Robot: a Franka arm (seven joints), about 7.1 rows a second.
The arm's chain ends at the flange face. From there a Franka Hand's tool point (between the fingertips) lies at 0.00 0.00 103.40 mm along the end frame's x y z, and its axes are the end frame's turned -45 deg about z.
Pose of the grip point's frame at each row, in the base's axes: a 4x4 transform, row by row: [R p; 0 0 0 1], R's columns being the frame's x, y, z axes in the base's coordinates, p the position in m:
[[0.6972, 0.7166, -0.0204, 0.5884], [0.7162, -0.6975, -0.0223, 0.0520], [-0.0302, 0.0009, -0.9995, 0.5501], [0, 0, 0, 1]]
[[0.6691, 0.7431, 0.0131, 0.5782], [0.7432, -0.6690, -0.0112, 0.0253], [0.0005, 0.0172, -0.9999, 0.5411], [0, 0, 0, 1]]
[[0.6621, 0.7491, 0.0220, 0.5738], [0.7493, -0.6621, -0.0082, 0.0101], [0.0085, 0.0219, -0.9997, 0.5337], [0, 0, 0, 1]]
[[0.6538, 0.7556, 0.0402, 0.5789], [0.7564, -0.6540, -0.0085, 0.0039], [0.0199, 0.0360, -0.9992, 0.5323], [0, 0, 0, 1]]
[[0.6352, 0.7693, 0.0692, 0.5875], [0.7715, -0.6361, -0.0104, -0.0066], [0.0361, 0.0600, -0.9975, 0.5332], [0, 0, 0, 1]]
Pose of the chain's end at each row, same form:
[[0.9997, 0.0137, -0.0204, 0.5905], [0.0132, -0.9996, -0.0223, 0.0543], [-0.0207, 0.0220, -0.9995, 0.6534], [0, 0, 0, 1]]
[[0.9986, 0.0523, 0.0131, 0.5768], [0.0525, -0.9986, -0.0112, 0.0265], [0.0125, 0.0118, -0.9999, 0.6445], [0, 0, 0, 1]]
[[0.9979, 0.0615, 0.0220, 0.5715], [0.0617, -0.9980, -0.0082, 0.0109], [0.0215, 0.0095, -0.9997, 0.6371], [0, 0, 0, 1]]
[[0.9966, 0.0720, 0.0402, 0.5747], [0.0724, -0.9973, -0.0085, 0.0048], [0.0395, 0.0114, -0.9992, 0.6356], [0, 0, 0, 1]]
[[0.9931, 0.0948, 0.0692, 0.5803], [0.0957, -0.9953, -0.0104, -0.0055], [0.0680, 0.0169, -0.9975, 0.6363], [0, 0, 0, 1]]

